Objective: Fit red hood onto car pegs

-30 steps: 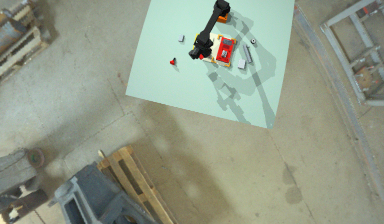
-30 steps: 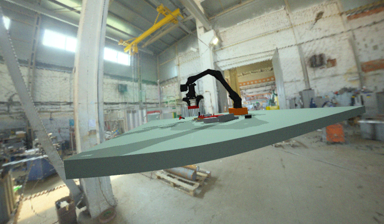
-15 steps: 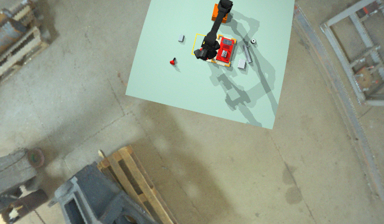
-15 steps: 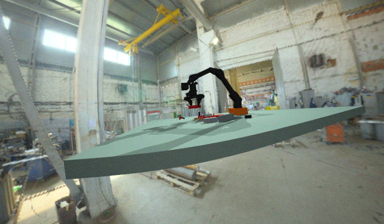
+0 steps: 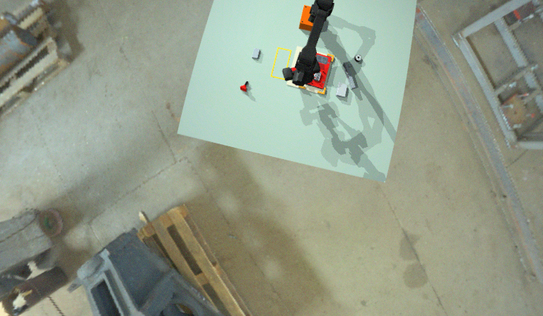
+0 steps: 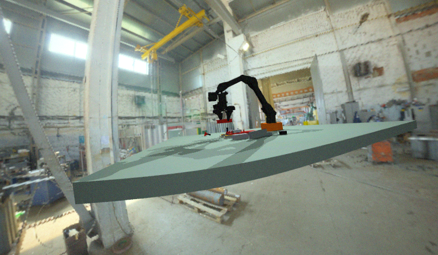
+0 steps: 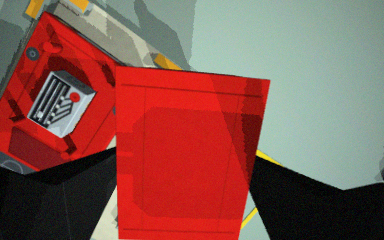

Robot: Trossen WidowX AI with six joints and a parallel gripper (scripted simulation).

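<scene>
Now: gripper tip 100 mm above the cream jig, 90 mm past it and 60 mm to the right of it. From my gripper tip the other things lie so: wheel (280 mm to the left, 280 mm behind, 100 mm below); then red hood (10 mm above).
</scene>
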